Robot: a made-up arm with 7 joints.
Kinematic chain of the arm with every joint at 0, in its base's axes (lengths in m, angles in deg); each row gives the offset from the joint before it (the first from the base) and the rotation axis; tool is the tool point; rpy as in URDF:
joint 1: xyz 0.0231 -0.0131 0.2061 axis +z
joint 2: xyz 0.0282 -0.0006 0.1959 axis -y
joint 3: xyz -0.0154 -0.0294 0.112 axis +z
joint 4: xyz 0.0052 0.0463 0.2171 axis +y
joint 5: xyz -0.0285 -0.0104 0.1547 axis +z
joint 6: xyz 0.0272 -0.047 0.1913 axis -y
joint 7: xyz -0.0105 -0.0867 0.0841 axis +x
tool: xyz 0.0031 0.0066 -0.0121 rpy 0 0 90
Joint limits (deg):
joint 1: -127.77..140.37
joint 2: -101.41..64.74
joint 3: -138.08..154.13
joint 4: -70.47..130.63
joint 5: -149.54..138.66
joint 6: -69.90..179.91
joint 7: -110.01..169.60
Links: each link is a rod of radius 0.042 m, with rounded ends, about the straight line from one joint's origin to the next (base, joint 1, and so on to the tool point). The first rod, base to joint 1, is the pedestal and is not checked.
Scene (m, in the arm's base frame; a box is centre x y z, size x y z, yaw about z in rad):
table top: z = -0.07
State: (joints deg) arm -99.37 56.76 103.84 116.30 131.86 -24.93 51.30
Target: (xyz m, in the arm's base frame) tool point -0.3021 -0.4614 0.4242
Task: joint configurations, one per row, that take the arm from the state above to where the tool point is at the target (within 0.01 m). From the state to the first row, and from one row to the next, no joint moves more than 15 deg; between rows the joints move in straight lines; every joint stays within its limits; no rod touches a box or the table.
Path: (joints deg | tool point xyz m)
1: -102.92 45.74 89.55 112.69 130.51 -23.26 51.92 | 0.4127 0.0900 0.3800
2: -106.47 34.71 75.26 109.09 129.16 -21.59 52.55 | 0.4303 -0.0165 0.4984
3: -110.02 23.69 60.96 105.48 127.81 -19.92 53.17 | 0.3941 -0.1525 0.5879
4: -113.57 12.67 46.67 101.87 126.45 -18.25 53.80 | 0.3049 -0.2931 0.6345
5: -117.12 1.65 32.38 98.27 125.10 -16.57 54.42 | 0.1722 -0.4118 0.6331
6: -120.67 -9.38 18.09 94.66 123.75 -14.90 55.05 | 0.0132 -0.4864 0.5881
7: -124.22 -20.40 3.80 91.05 122.40 -13.23 55.67 | -0.1515 -0.5036 0.5125
8: -127.77 -31.42 -10.50 87.45 121.05 -11.56 56.29 | -0.3021 -0.4614 0.4242

